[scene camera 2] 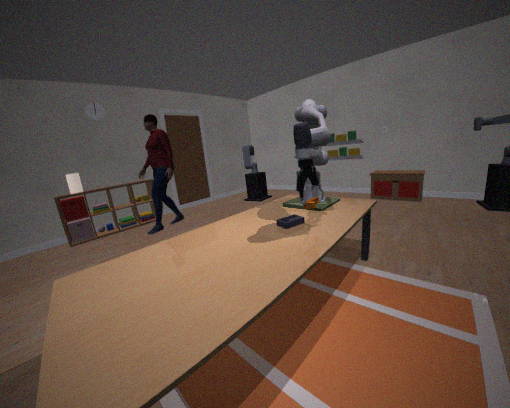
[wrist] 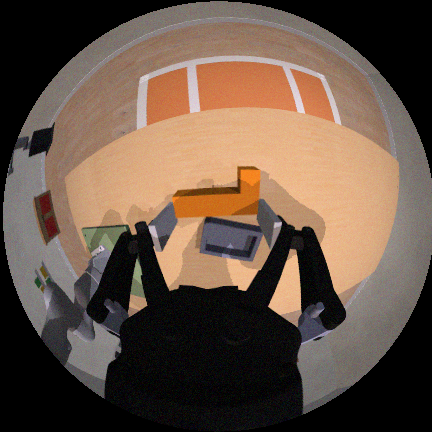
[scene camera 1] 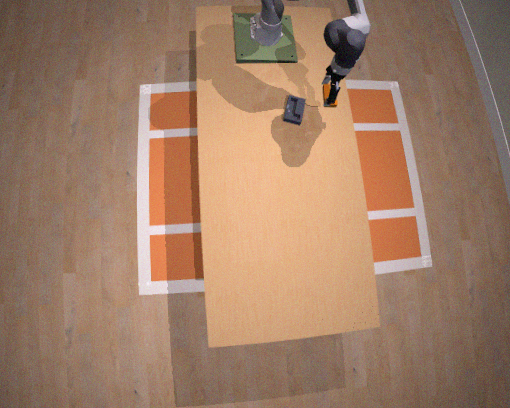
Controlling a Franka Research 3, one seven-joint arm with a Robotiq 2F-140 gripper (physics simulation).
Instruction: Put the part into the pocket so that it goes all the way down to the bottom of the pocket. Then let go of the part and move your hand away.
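An orange L-shaped part (scene camera 1: 327, 94) (scene camera 2: 312, 203) (wrist: 217, 204) is held between the fingertips of my gripper (scene camera 1: 332, 93) (wrist: 215, 210), which is shut on its two ends. In the wrist view its short leg points up at the right end. The dark grey block with the pocket (scene camera 1: 294, 110) (scene camera 2: 290, 221) (wrist: 231, 239) lies on the table. In scene camera 1 the part is to the right of the block and apart from it. In the wrist view the block shows just below the part, turned slightly relative to it. Part of the pocket's inside is in shadow.
The long wooden table (scene camera 1: 285, 225) (scene camera 2: 175, 280) (wrist: 320, 165) carries the green base plate (scene camera 1: 245, 52) (wrist: 100, 232) with the arm's base (scene camera 1: 266, 30). In scene camera 1 my gripper is near the table's right edge. A person (scene camera 2: 160, 165) is at the left in scene camera 2, beyond the table.
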